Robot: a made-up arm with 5 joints. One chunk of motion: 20 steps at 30 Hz.
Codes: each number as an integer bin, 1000 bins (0 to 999) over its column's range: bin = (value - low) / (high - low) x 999, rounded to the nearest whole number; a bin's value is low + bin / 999 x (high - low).
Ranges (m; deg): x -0.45..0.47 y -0.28..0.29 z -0.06..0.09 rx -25..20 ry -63..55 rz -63..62
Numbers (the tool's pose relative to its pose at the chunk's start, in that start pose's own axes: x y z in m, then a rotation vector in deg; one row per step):
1: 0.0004 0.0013 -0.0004 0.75 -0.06 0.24
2: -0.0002 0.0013 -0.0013 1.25 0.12 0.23
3: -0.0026 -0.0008 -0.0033 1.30 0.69 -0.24
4: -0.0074 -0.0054 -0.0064 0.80 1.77 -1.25
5: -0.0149 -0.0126 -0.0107 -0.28 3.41 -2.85
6: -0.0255 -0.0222 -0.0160 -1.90 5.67 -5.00
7: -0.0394 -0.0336 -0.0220 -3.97 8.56 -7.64
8: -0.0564 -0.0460 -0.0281 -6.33 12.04 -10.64
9: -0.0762 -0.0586 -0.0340 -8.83 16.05 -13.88
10: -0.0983 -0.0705 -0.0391 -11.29 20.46 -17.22
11: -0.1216 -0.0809 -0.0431 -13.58 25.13 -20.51
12: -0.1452 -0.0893 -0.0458 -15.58 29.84 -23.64
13: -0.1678 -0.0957 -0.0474 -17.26 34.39 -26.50
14: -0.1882 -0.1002 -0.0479 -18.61 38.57 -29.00
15: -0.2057 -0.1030 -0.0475 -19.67 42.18 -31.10
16: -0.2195 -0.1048 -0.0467 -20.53 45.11 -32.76
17: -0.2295 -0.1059 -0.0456 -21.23 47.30 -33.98
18: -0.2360 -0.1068 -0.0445 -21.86 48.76 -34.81
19: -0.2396 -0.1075 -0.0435 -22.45 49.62 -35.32
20: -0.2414 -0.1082 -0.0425 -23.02 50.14 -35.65
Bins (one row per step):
1: 489 493 397 572 533 505
2: 488 493 391 583 534 505
3: 486 489 378 584 539 502
4: 481 481 357 573 548 494
5: 472 469 328 549 562 481
6: 461 452 293 513 581 464
7: 446 432 253 467 606 442
8: 427 410 212 414 635 418
9: 406 388 173 359 669 393
10: 382 367 139 304 707 366
11: 357 349 113 254 746 340
12: 331 334 95 209 786 315
13: 306 323 84 172 825 292
14: 284 315 81 142 860 272
15: 265 310 83 118 890 255
16: 250 307 89 99 915 242
17: 239 305 96 84 934 232
18: 232 304 103 70 946 225
19: 228 302 110 57 953 221
20: 227 301 117 44 958 219

